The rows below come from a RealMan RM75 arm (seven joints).
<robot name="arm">
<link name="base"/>
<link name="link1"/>
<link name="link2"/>
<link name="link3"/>
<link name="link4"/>
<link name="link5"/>
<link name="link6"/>
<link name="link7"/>
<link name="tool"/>
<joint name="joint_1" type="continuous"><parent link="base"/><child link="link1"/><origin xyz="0 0 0.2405"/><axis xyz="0 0 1"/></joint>
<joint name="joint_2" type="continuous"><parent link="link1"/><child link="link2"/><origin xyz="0 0 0" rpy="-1.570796 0 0"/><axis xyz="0 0 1"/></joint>
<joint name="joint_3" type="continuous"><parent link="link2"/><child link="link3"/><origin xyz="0 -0.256 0" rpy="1.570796 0 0"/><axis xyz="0 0 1"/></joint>
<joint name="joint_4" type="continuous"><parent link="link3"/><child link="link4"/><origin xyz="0 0 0" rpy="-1.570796 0 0"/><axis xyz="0 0 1"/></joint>
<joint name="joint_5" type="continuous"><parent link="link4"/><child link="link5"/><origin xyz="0 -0.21 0" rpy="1.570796 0 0"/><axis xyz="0 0 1"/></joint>
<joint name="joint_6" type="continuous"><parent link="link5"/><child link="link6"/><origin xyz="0 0 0" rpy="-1.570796 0 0"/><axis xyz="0 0 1"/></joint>
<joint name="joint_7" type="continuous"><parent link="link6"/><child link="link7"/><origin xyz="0 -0.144 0" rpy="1.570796 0 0"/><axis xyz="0 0 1"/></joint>
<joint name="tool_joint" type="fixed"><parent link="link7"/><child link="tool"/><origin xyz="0 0 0"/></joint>
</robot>
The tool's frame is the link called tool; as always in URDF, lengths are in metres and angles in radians. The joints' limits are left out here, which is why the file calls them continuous.
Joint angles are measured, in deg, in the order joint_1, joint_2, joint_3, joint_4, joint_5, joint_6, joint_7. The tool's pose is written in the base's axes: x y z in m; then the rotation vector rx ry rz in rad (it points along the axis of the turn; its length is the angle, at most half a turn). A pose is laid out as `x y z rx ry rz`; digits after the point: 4 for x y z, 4 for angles.
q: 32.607, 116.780, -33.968, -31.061, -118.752, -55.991, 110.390
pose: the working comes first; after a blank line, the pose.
Where each joint sits with the arm in this pose, in the base's axes (m; each line is computed from the numbers above, not from the rounded line before):
joint_1: 0.0000 0.0000 0.2405
joint_2: 0.0000 0.0000 0.2405
joint_3: 0.1925 0.1232 0.1252
joint_4: 0.1925 0.1232 0.1252
joint_5: 0.3293 0.2825 0.1243
joint_6: 0.3293 0.2825 0.1243
joint_7: 0.3344 0.3837 0.0220
the tool: 0.3344 0.3837 0.0220

0.3344 0.3837 0.0220 -1.9794 1.4090 0.5382
